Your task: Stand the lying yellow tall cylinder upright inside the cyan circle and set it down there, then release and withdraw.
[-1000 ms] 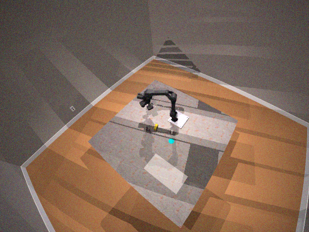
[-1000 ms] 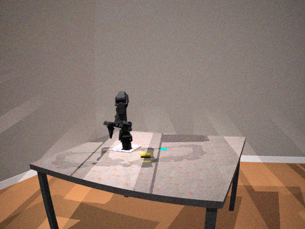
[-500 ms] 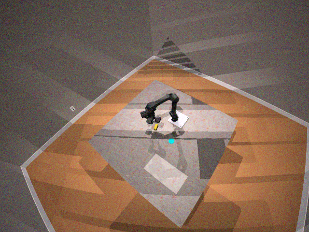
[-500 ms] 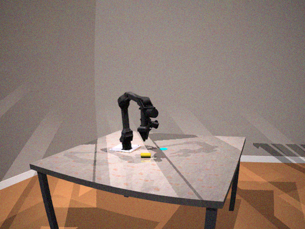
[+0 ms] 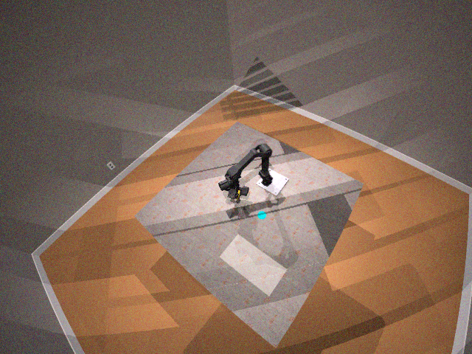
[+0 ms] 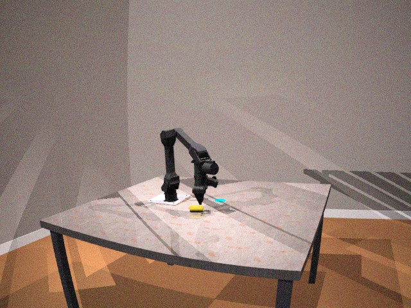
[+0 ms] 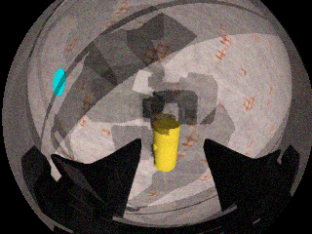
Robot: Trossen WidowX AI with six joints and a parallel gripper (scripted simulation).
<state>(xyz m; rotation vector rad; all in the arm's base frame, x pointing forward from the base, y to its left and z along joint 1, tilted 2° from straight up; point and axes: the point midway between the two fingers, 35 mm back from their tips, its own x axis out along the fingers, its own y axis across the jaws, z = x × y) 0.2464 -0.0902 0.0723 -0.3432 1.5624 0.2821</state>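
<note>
The yellow tall cylinder lies 30 mm behind my gripper tip and 30 mm below it. The rest, counted from my gripper tip: cyan circle: 10 mm behind, 240 mm to the left, 50 mm below.
</note>
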